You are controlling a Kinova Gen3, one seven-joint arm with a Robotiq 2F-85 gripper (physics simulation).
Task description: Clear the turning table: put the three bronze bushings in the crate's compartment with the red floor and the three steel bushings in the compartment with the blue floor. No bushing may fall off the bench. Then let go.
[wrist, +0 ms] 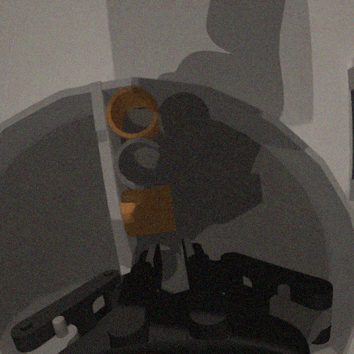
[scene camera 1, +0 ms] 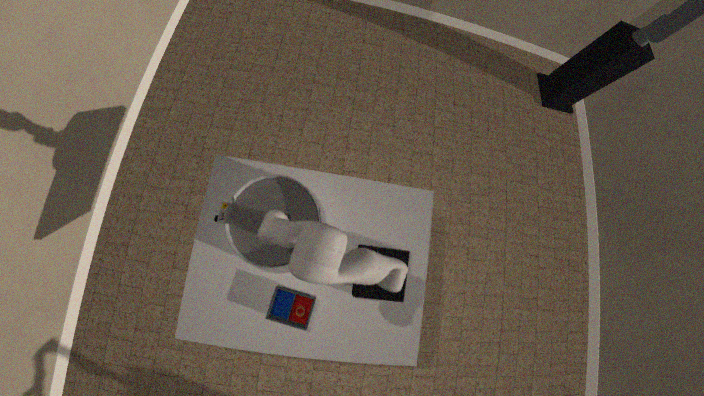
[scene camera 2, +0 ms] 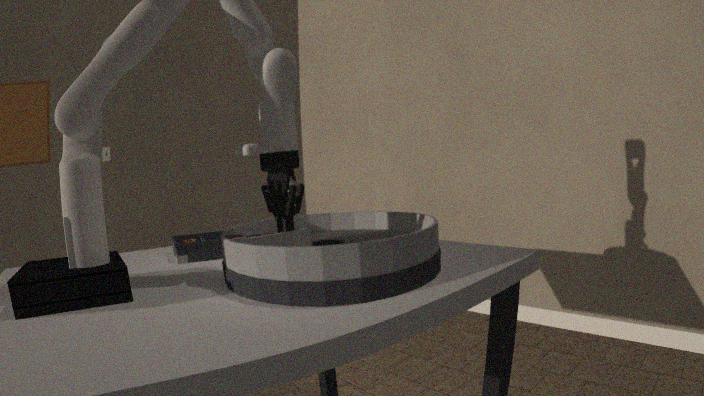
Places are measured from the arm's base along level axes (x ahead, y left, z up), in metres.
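Pixels of known places: arm's base, link origin: (scene camera 2: 89, 263).
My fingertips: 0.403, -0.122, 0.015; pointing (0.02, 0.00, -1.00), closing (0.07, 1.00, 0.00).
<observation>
Ahead of a thing's pixels: the offset from my fingertips to its middle, as dx, dy, dz. "pt": to the spot under its first point. Level surfaces: height alone.
The turning table (scene camera 1: 287, 196) (scene camera 2: 329, 255) (wrist: 53, 197) has a raised rib (wrist: 105, 165). Beside the rib in the wrist view stand an upright bronze bushing (wrist: 133, 113), an upright steel bushing (wrist: 138, 164) and a bronze bushing (wrist: 149, 211) on its side. Another steel bushing (wrist: 182, 110) stands in shadow to the right of the first. A grey shape, perhaps a steel bushing (wrist: 171, 263), shows under my fingertips. My gripper (wrist: 170, 246) (scene camera 2: 284, 224) is low inside the rim, fingers narrowly apart and empty. The crate {-0.046, +0.339, -0.054} (scene camera 1: 269, 315) (scene camera 2: 196, 244) has a blue floor {dz -0.074} (scene camera 1: 282, 303) and a red floor (scene camera 1: 306, 317) with one bronze bushing {-0.087, +0.354, -0.054} (scene camera 1: 298, 309).
The arm's black base (scene camera 1: 379, 290) (scene camera 2: 68, 283) stands on the white bench {dz -0.079} (scene camera 1: 344, 339) (scene camera 2: 196, 344). The table's dark hub {+0.069, -0.041, -0.022} (scene camera 2: 327, 241) sits at its centre. A small yellow and black part {pt +0.308, -0.066, -0.022} (scene camera 1: 222, 210) sits by the table's left rim, near the bench edge.
</observation>
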